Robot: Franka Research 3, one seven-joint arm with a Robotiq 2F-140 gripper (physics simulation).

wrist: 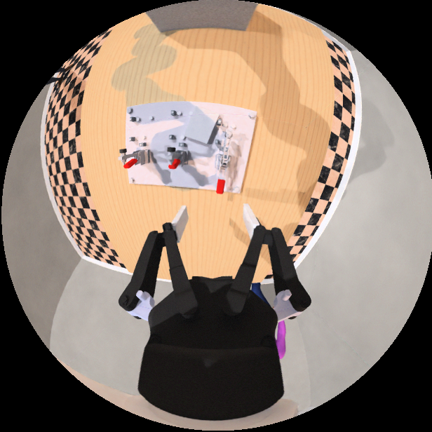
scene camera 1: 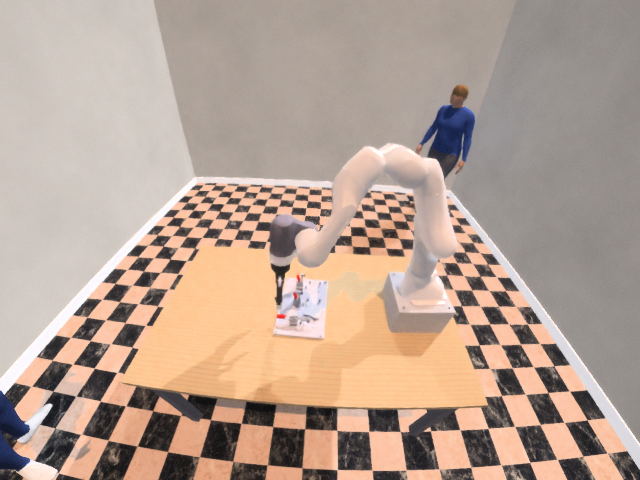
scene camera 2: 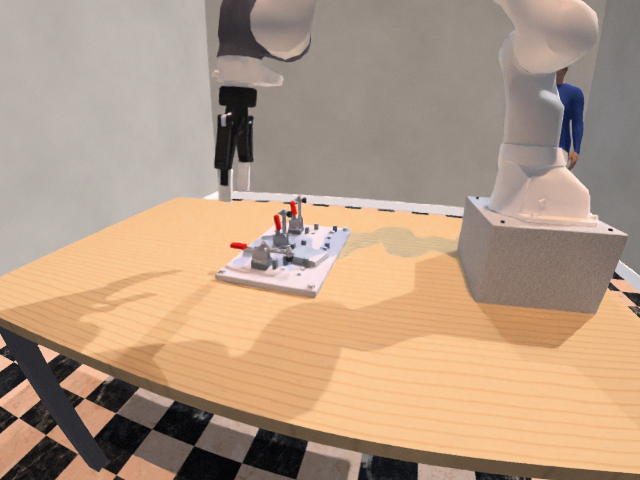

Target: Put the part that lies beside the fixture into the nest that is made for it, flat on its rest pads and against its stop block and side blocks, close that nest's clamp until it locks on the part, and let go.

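Observation:
The fixture's white base plate (scene camera 1: 299, 333) (scene camera 2: 273, 279) (wrist: 240, 115) lies on the table. The pale flat part (scene camera 2: 313, 254) (wrist: 201, 127) is on it at the end nest nearest scene camera 2, looking turned at a slight angle in the wrist view. That nest's clamp has its red handle (scene camera 1: 280, 316) (scene camera 2: 238, 245) (wrist: 220, 186) lying flat and its arm low by the part's edge; whether its pad presses the part, I cannot tell. Seating on pads and blocks is too small to judge. My gripper (scene camera 1: 279, 305) (scene camera 2: 233, 194) (wrist: 214, 211) is open and empty, above the handle side of the plate.
The middle clamp's red handle (scene camera 1: 296, 296) (scene camera 2: 277, 222) (wrist: 174, 164) and the far clamp's red handle (scene camera 1: 298, 277) (scene camera 2: 293, 208) (wrist: 130, 163) stand up, their arms raised. The robot's grey base block (scene camera 1: 417, 316) (scene camera 2: 540, 268) stands across the table. A person in blue (scene camera 1: 452, 129) is behind.

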